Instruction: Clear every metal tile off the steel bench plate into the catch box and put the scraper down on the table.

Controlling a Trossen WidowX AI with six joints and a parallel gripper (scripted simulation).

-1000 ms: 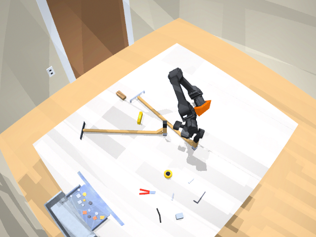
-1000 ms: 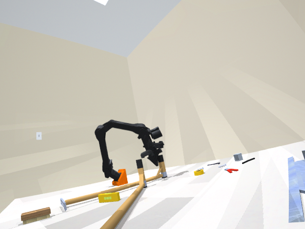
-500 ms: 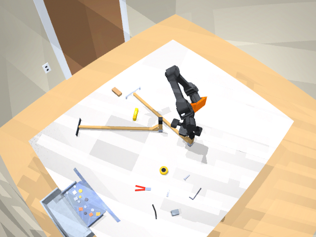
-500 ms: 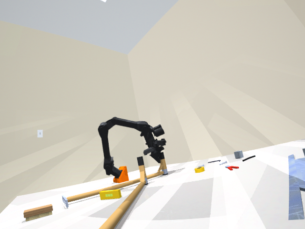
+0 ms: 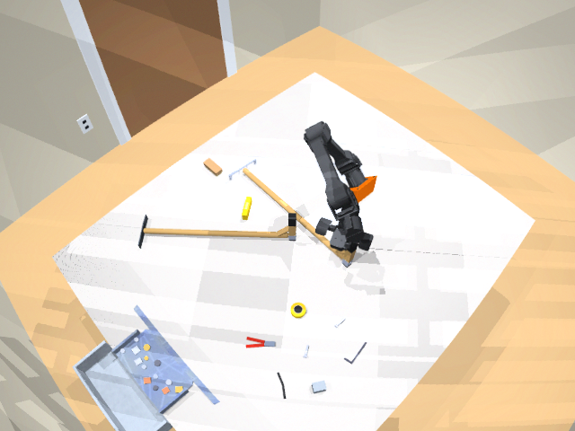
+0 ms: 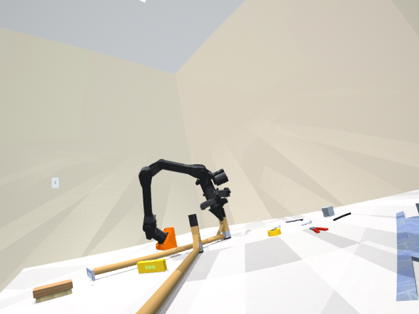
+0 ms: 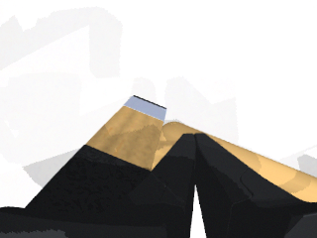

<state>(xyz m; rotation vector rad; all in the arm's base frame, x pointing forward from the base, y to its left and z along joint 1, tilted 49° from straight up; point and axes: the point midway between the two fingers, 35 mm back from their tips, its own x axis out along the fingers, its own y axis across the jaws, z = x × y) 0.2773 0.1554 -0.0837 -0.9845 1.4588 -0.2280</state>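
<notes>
The long scraper lies 380 mm to the right of my gripper tip, 250 mm ahead of it and 30 mm below it. From my gripper tip the other things lie so: wooden brush block 650 mm to the right, 80 mm below, 70 mm ahead; yellow tape roll 230 mm ahead, 80 mm below, 40 mm to the left; yellow level 400 mm to the right, 100 mm ahead, 70 mm below.
</notes>
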